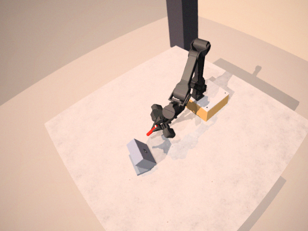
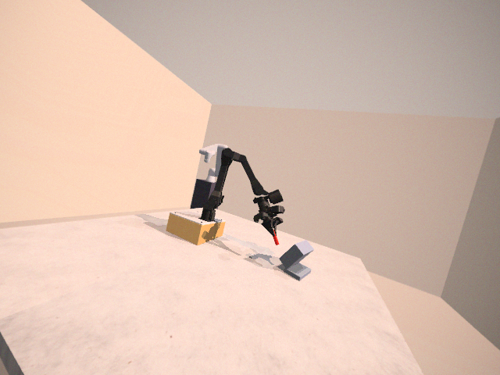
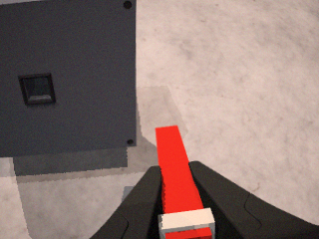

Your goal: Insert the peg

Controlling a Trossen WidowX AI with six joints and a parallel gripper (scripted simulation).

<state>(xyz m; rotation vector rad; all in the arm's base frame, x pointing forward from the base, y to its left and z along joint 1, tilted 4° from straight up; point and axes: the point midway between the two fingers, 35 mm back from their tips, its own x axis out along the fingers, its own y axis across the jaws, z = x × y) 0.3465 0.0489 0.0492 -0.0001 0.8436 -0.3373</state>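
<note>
My gripper tip is 11 cm short of the grey sloped panel, 4 cm to the right of it and 6 cm above it. Round my gripper tip: red peg 1 cm behind, 1 cm to the left, 1 cm above.
</note>
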